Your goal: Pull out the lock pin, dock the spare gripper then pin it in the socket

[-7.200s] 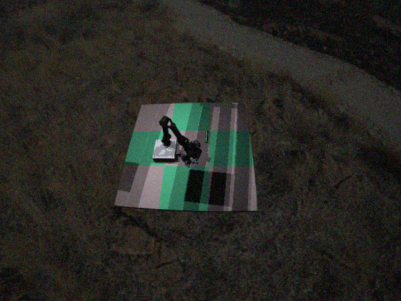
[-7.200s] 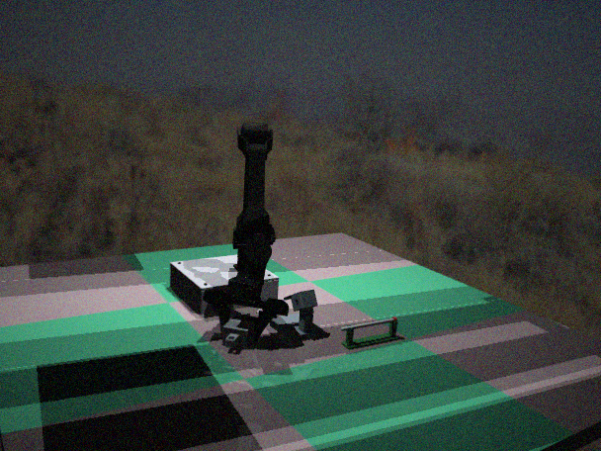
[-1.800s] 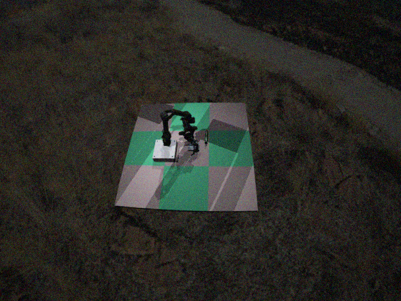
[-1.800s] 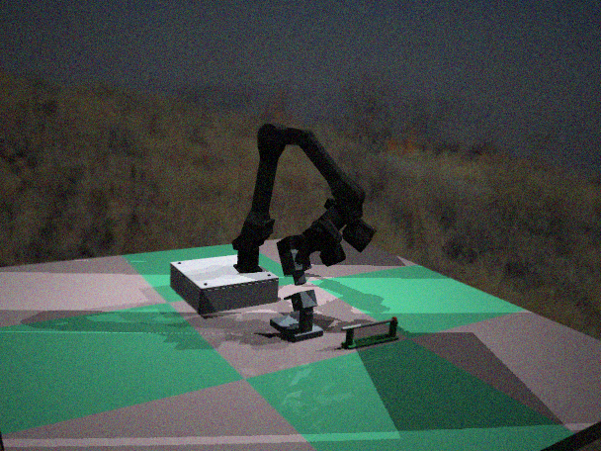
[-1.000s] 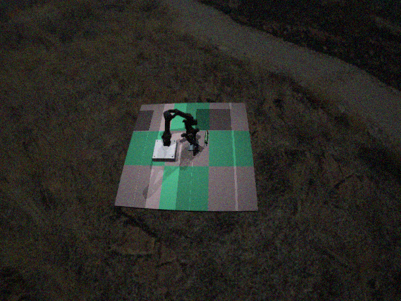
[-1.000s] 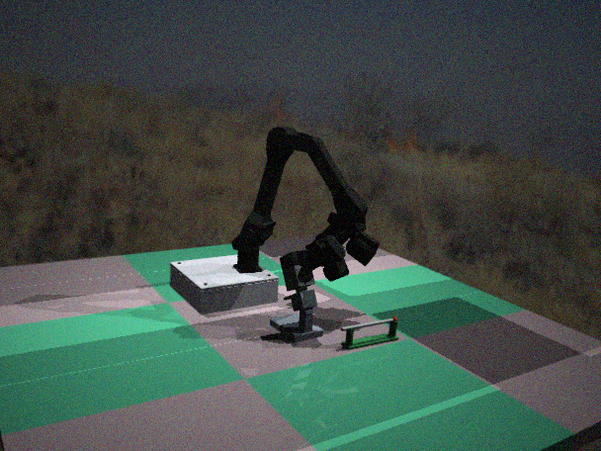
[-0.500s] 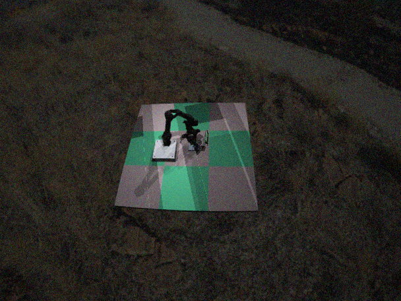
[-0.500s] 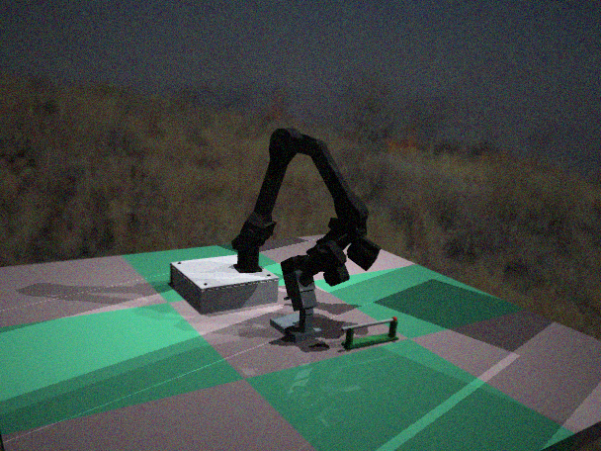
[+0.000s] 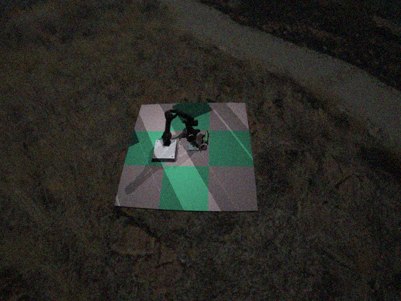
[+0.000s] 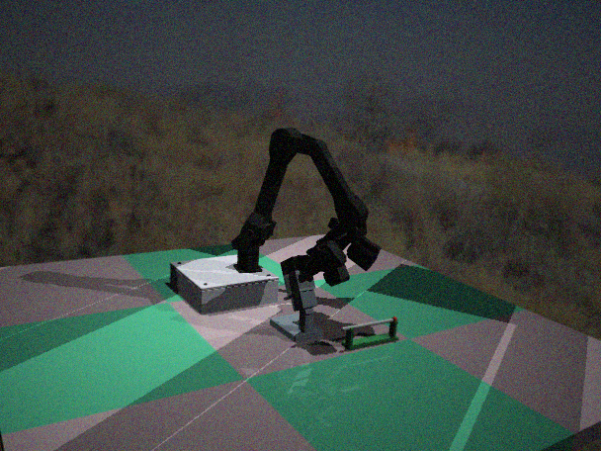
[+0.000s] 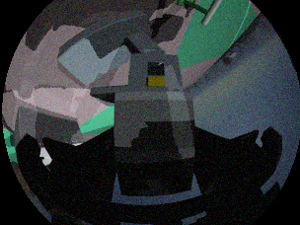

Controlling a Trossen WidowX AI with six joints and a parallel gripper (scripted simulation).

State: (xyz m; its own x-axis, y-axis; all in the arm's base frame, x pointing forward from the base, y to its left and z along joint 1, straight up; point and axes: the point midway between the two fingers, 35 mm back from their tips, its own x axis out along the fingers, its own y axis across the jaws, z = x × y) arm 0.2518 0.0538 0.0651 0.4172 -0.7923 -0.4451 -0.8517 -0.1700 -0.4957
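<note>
Right now the spare gripper is 1 cm to the left of my gripper tip. The rest, counted from my gripper tip: green cradle 10 cm ahead, 16 cm to the left, 10 cm below; then mount socket 1 cm ahead, 2 cm to the left, 7 cm below.
</note>
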